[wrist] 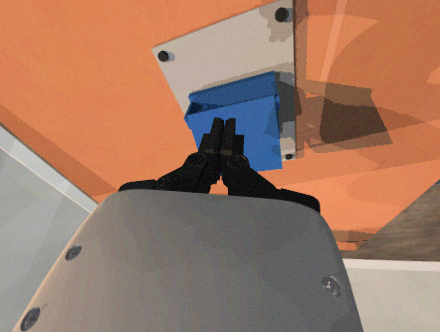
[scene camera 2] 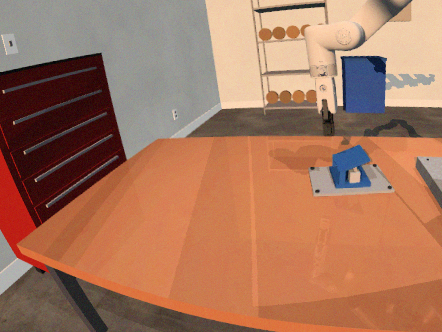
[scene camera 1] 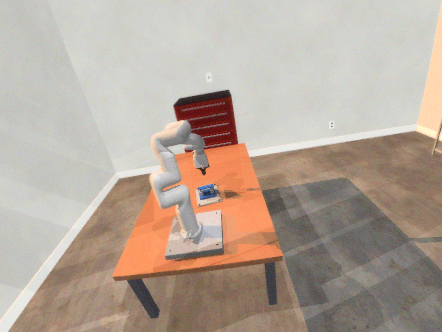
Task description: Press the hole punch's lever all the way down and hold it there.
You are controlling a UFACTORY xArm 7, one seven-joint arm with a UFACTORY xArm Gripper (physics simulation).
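Places are measured from the arm's base along level axes (x ahead, y left, z up), in metres.
Pixels of known places: gripper, between the fingertips: (wrist: 225, 133) (scene camera 2: 329, 135) (scene camera 1: 204, 174); arm's base, origin of its link: (scene camera 1: 191, 230).
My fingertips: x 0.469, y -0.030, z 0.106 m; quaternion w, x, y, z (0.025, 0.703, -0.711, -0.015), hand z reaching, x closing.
Note:
Ahead of a thing's pixels: the offset from my fingertips to its top centre. "spot": to the spot under its first point. Level surfaces: height alone.
The blue hole punch {spot: dx -0.059, dy -0.009, dz -0.122 m} (scene camera 1: 207, 192) (scene camera 2: 340, 176) sits on a light grey plate {dx -0.065, dy -0.006, dz -0.130 m} (scene camera 1: 209, 202) (scene camera 2: 322, 186) (wrist: 225, 55) with black bolts at its corners. Its blue lever {dx -0.065, dy -0.006, dz -0.048 m} (scene camera 2: 351, 157) (wrist: 255, 127) is raised and slanted in the second scene view, its higher end toward the right there. My gripper (scene camera 1: 203, 173) (scene camera 2: 328, 134) (wrist: 225, 133) is shut with nothing between its fingers. It hangs in the air above the punch's level, apart from the lever, and its fingertips overlap the lever in the wrist view. The fingers hide part of the lever there.
The punch's plate lies on the orange table {dz -0.142 m} (scene camera 1: 235, 165) (scene camera 2: 215, 225), near the arm's grey base plate (scene camera 1: 212, 235) (scene camera 2: 432, 175). A red drawer cabinet (scene camera 1: 206, 117) (scene camera 2: 65, 130) stands beyond the table. A shelf rack (scene camera 2: 295, 73) and a blue cabinet (scene camera 2: 364, 85) stand in the background.

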